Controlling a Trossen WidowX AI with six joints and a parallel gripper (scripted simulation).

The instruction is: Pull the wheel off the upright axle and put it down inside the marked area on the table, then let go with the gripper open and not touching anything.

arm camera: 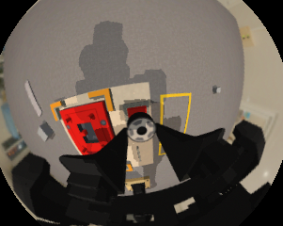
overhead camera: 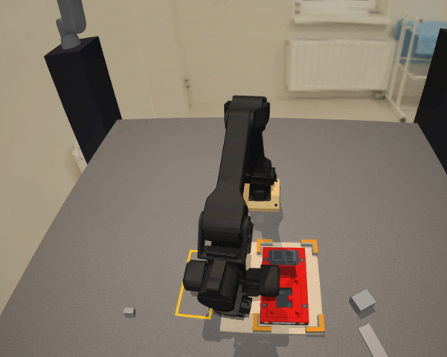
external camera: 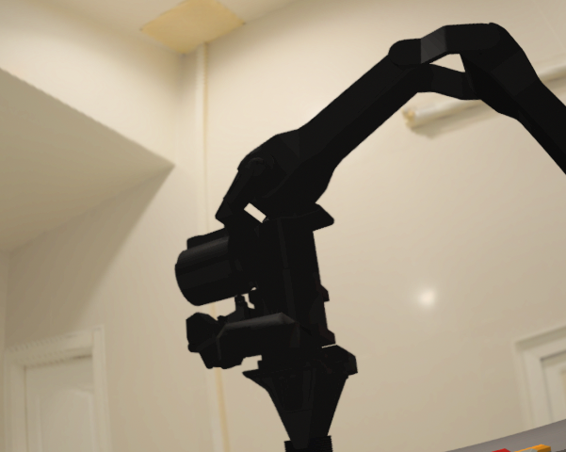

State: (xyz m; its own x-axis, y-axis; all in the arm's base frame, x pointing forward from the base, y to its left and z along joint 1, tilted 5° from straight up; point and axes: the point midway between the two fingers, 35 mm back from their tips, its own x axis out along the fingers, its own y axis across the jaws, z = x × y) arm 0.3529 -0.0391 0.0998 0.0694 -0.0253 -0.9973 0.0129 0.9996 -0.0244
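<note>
Right now the black axle is 20 mm below my gripper tip. The rest, counted from my gripper tip: wheel (right at my gripper tip); then grey strip (90 mm ahead, 310 mm to the left, 50 mm below); then grey block (10 mm behind, 290 mm to the left, 40 mm below).
</note>
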